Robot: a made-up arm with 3 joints. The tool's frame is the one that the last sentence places.
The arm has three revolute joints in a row. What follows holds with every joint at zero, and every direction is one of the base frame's.
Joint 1 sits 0.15 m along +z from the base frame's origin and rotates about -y.
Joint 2 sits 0.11 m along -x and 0.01 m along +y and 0.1 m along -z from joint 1 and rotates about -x.
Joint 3 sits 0.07 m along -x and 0.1 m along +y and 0.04 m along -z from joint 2 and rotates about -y.
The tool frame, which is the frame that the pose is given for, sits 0.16 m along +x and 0.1 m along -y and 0.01 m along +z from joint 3; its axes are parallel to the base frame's.
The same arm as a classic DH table. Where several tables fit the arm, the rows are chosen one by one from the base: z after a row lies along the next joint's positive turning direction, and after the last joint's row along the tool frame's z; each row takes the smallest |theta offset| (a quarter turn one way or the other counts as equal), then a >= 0, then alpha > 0; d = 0 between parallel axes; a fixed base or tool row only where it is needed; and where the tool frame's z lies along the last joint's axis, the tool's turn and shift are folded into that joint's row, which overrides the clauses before.
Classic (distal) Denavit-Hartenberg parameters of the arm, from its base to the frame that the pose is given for. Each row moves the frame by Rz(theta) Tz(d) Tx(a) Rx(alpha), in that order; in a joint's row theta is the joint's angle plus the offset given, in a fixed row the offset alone. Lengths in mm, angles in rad.
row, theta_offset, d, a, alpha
base (fixed), 0, 150, 0, 1.5708
joint 1, -1.5708, -10, 100, 1.5708
joint 2, 0, 180, 40, -1.5708
joint 3, 1.5708, 0, 160, -1.5708
tool (fixed), 0, 10, 0, 0

